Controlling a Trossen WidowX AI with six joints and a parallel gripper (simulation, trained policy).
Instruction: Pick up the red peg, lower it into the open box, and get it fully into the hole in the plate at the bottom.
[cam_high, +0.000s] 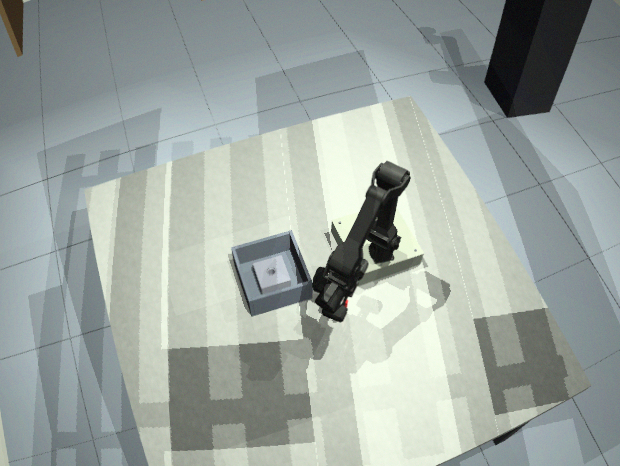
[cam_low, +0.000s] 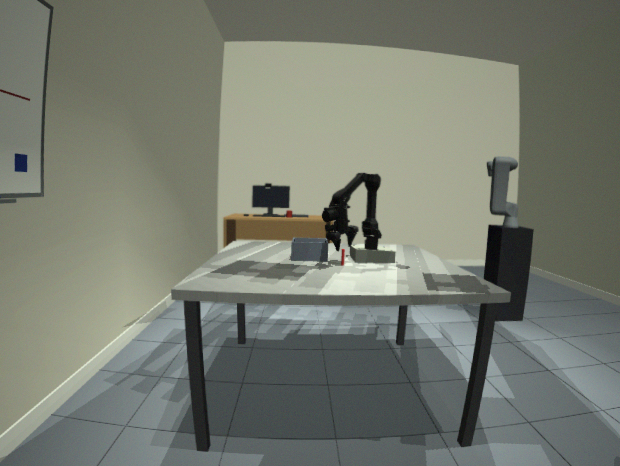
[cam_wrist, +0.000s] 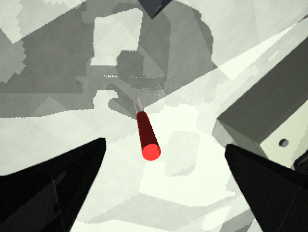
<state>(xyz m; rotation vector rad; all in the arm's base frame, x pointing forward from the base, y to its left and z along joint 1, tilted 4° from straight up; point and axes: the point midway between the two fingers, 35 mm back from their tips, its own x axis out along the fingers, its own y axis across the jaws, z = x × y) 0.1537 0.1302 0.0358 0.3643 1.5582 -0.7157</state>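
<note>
My gripper tip is 1 cm to the right of the red peg and 4 cm above it. Round my gripper tip: grey box 18 cm ahead, 15 cm to the right, 5 cm below; then plate 18 cm ahead, 15 cm to the right, 3 cm below.
</note>
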